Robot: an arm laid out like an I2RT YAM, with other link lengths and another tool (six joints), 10 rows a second.
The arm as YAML. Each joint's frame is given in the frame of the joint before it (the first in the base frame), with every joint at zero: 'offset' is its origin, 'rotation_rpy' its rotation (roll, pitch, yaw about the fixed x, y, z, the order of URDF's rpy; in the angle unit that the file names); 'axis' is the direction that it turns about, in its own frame. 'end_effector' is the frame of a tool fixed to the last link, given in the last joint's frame.
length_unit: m
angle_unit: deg
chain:
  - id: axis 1
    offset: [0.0, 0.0, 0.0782]
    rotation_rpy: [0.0, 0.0, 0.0]
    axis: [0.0, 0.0, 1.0]
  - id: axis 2
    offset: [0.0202, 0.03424, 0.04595]
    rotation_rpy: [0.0, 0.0, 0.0]
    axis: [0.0, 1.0, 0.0]
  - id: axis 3
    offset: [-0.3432, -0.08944, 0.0]
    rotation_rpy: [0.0, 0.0, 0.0]
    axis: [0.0, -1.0, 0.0]
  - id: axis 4
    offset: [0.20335, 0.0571, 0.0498]
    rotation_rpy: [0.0, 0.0, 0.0]
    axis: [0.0, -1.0, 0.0]
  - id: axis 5
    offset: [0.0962, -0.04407, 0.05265]
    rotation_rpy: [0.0, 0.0, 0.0]
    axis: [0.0, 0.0, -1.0]
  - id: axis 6
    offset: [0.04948, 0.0, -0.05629]
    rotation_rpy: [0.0, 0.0, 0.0]
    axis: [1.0, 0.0, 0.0]
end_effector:
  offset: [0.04, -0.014, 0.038]
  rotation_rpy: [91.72, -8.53, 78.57]
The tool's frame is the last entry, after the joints.
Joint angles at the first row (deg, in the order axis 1, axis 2, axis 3, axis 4, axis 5, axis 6):
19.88 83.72 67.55 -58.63 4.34 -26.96
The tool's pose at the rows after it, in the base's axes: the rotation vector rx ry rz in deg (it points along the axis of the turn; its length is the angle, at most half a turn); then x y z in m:
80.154 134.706 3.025 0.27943 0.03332 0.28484
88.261 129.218 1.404 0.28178 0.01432 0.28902
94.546 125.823 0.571 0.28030 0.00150 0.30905
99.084 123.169 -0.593 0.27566 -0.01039 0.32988
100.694 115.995 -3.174 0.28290 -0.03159 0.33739
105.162 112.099 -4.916 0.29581 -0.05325 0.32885
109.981 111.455 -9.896 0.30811 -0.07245 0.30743
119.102 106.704 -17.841 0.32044 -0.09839 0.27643
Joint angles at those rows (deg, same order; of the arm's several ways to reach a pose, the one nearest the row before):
16.47 84.07 67.31 -58.24 4.36 -22.66
13.45 84.05 68.34 -59.29 5.37 -18.68
11.31 84.05 74.02 -65.56 5.17 -15.57
9.30 84.05 80.01 -72.25 5.17 -13.71
6.06 84.34 81.10 -70.76 9.32 -13.56
1.61 86.89 81.03 -68.33 9.47 -13.58
-2.02 91.35 81.03 -67.94 9.47 -13.56
-5.58 97.51 81.03 -67.74 10.90 -9.13

